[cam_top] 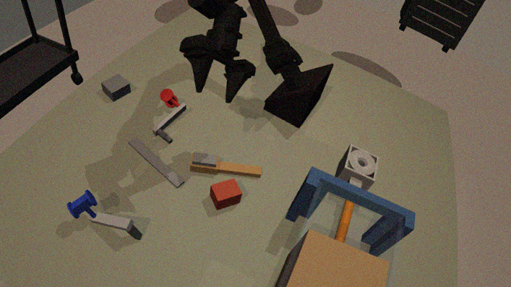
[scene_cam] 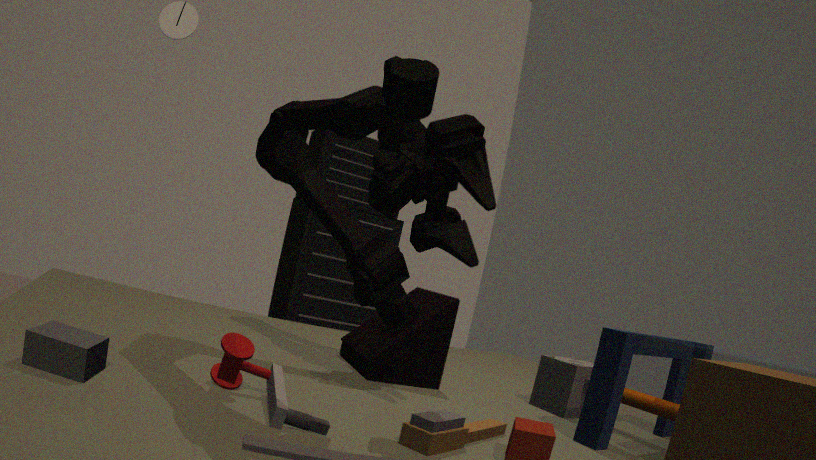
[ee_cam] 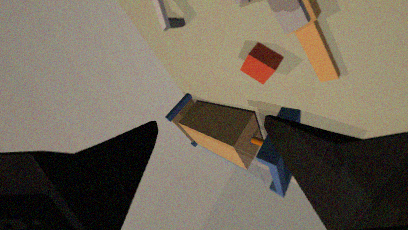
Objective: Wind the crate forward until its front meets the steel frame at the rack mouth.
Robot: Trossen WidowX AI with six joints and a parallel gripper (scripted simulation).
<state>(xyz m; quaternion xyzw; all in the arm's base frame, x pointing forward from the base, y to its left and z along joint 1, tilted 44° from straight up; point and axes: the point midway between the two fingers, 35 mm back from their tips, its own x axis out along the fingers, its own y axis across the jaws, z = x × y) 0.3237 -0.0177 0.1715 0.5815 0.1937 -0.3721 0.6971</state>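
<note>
Now: the red-knobbed winch handle 90 mm behind my gripper tip, 170 mm to the right of it and 210 mm below it. From my gripper tip the other things lie so: wooden brush 10 mm behind, 40 mm to the left, 210 mm below; then red knob 130 mm behind, 190 mm to the right, 200 mm below; then grey bar 60 mm ahead, 130 mm to the right, 230 mm below.
</note>
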